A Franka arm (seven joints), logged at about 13 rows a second.
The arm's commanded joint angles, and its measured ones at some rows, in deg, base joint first. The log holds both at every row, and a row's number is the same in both.
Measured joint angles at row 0:
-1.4 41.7 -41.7 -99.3 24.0 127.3 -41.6
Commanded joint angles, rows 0 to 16:
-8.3 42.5 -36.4 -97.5 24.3 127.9 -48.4
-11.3 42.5 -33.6 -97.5 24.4 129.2 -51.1
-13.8 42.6 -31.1 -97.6 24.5 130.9 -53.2
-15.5 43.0 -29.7 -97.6 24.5 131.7 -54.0
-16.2 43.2 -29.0 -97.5 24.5 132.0 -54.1
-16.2 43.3 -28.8 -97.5 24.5 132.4 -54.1
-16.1 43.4 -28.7 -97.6 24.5 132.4 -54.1
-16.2 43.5 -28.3 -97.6 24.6 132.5 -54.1
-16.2 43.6 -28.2 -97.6 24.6 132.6 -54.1
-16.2 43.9 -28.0 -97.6 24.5 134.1 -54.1
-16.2 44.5 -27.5 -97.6 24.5 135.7 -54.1
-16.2 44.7 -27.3 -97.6 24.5 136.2 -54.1
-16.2 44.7 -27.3 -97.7 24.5 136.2 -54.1
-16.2 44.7 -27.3 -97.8 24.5 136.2 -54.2
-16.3 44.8 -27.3 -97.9 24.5 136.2 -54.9
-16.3 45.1 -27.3 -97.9 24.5 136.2 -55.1
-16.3 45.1 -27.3 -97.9 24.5 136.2 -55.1
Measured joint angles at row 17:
-15.8 44.5 -27.6 -98.8 24.0 136.0 -53.9
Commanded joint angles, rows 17 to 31:
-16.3 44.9 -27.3 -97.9 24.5 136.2 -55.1
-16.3 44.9 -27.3 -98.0 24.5 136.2 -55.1
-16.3 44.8 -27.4 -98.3 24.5 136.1 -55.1
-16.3 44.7 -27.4 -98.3 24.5 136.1 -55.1
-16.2 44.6 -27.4 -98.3 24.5 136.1 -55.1
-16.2 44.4 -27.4 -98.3 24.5 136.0 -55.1
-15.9 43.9 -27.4 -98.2 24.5 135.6 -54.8
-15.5 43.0 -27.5 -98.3 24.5 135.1 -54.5
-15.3 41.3 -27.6 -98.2 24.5 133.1 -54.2
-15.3 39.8 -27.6 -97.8 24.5 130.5 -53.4
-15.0 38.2 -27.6 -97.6 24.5 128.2 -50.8
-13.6 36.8 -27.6 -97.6 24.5 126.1 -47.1
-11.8 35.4 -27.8 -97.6 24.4 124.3 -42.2
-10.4 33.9 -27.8 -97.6 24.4 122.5 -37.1
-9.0 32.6 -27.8 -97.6 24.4 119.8 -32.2
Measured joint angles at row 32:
-11.9 36.2 -27.6 -96.3 24.1 123.6 -40.8
